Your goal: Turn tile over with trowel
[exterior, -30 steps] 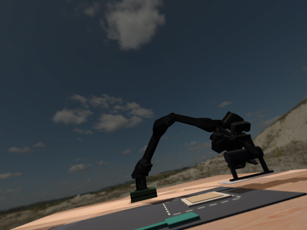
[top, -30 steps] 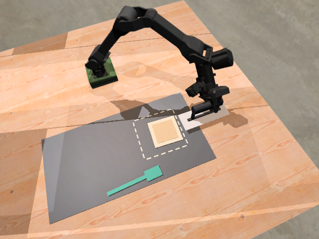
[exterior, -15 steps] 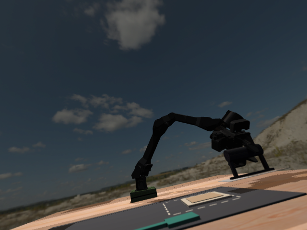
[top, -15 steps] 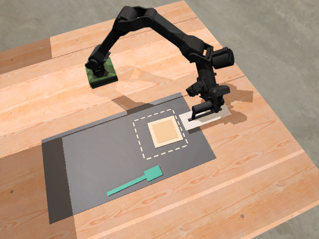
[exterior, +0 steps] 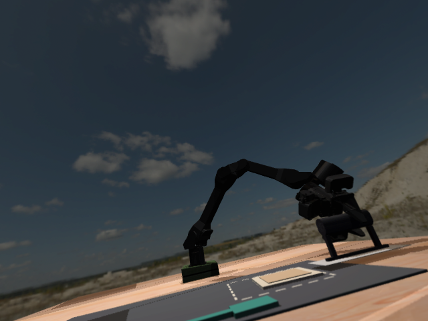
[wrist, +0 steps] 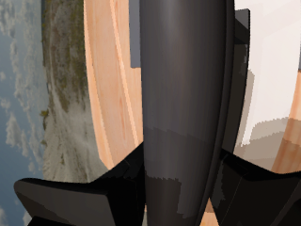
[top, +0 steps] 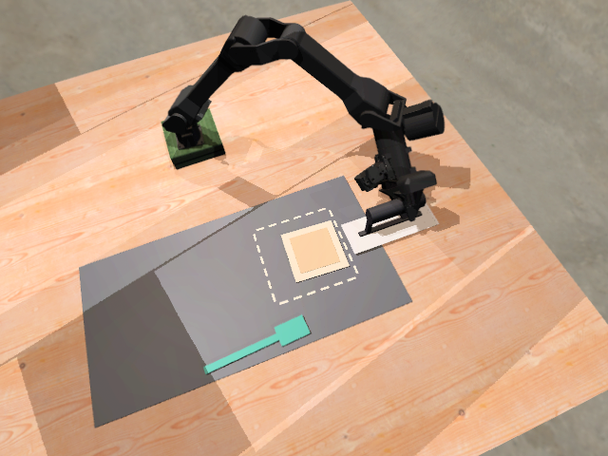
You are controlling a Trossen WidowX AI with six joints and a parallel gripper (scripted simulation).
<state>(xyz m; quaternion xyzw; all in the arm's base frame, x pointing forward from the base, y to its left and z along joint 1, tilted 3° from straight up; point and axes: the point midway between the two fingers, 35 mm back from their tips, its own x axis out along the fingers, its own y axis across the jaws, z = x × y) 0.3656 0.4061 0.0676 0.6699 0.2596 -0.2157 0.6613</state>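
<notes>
Right now the flat teal tool is 34 cm to the right of my gripper tip, 14 cm ahead of it and 5 cm below it. The rest, counted from my gripper tip: tile 20 cm to the right, 5 cm below, 2 cm behind; grey mat 38 cm to the right, 8 cm below, 1 cm ahead.
</notes>
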